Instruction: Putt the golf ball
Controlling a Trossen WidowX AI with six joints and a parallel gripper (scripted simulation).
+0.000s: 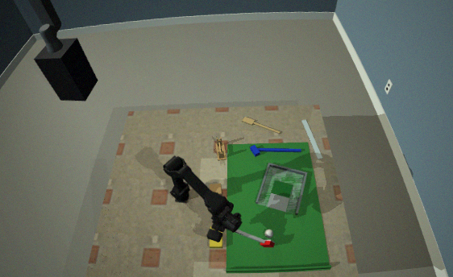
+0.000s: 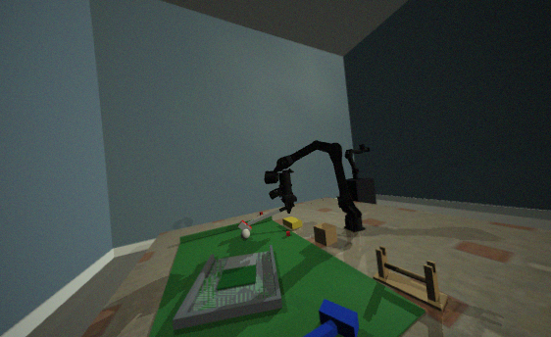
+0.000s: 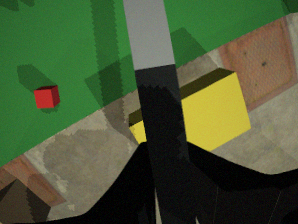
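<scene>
The yellow block is 60 mm below my gripper tip, 30 mm to the right of it and 30 mm behind it. Also, from my gripper tip: wooden block: 210 mm to the left, 60 mm behind, 50 mm below; then red putter: 110 mm ahead, 20 mm to the right; then white golf ball: 220 mm ahead, 50 mm below, 10 mm to the left.
</scene>
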